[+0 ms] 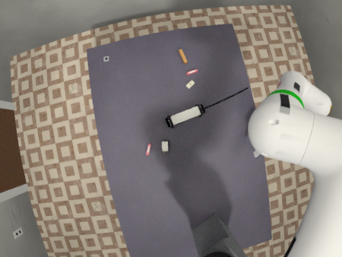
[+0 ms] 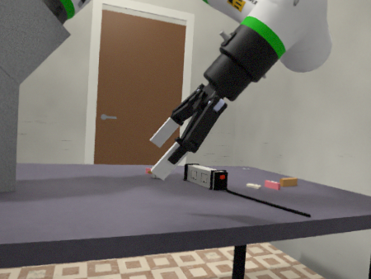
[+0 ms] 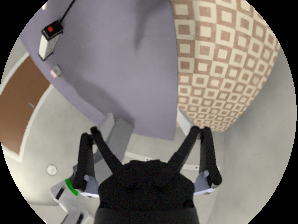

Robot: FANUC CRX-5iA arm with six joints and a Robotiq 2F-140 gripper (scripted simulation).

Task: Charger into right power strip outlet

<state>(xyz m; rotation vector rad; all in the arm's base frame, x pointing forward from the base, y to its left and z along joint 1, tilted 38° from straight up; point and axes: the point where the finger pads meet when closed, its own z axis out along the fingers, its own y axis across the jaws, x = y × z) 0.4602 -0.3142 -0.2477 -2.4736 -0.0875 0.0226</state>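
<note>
Now: the charger 50 cm to the left of my hand, 11 cm below it and 10 cm ahead of it. Also, from my hand: power strip 38 cm to the left, 26 cm ahead, 11 cm below; then red switch 28 cm to the left, 27 cm ahead, 9 cm below.
</note>
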